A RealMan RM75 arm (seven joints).
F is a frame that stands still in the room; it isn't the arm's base.
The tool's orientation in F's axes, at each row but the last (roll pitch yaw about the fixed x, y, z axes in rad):
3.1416, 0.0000, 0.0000
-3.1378, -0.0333, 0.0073
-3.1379, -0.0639, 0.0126
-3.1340, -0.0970, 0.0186
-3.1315, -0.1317, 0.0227
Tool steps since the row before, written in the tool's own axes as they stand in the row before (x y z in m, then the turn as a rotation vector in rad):
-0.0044, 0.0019, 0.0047, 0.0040, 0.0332, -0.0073
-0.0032, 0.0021, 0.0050, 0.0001, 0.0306, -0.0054
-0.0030, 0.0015, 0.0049, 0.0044, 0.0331, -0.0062
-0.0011, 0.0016, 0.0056, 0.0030, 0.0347, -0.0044
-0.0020, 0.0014, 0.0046, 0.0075, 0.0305, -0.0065
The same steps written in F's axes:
-0.0044, -0.0019, -0.0047, 0.0040, -0.0332, 0.0073
-0.0030, -0.0021, -0.0051, 0.0001, -0.0306, 0.0053
-0.0027, -0.0015, -0.0051, 0.0044, -0.0331, 0.0063
-0.0005, -0.0016, -0.0057, 0.0032, -0.0347, 0.0044
-0.0013, -0.0014, -0.0048, 0.0073, -0.0304, 0.0071

